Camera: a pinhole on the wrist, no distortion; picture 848 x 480 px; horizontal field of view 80.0 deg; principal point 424.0 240.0 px. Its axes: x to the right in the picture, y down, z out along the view. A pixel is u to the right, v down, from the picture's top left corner.
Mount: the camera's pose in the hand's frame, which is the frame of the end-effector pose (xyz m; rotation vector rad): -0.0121 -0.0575 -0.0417 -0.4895 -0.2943 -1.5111
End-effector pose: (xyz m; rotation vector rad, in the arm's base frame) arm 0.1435 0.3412 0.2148 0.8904 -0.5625 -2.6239
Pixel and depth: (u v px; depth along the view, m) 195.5 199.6 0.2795
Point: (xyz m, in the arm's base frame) 0.0904 0.2184 0.4101
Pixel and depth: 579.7 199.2 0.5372
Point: -0.1805 0.4203 0.6049
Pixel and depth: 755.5 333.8 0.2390
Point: -0.0695 0.4460 0.3155
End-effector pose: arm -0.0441 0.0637 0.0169 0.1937 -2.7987 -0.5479
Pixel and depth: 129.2 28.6 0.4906
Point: 0.0070 0.5876 -0.1025
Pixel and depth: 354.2 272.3 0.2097
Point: -0.1092 0.1660 -0.0618
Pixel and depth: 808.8 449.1 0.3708
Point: -0.3402 0.0480 -0.3361
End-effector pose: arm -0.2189 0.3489 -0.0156 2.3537 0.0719 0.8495
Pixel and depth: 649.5 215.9 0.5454
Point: 0.1386 0.0654 -0.3287
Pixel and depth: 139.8 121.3 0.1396
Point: -0.2295 0.2525 -0.0159
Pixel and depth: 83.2 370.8 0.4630
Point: -0.0560 -0.0726 0.2004
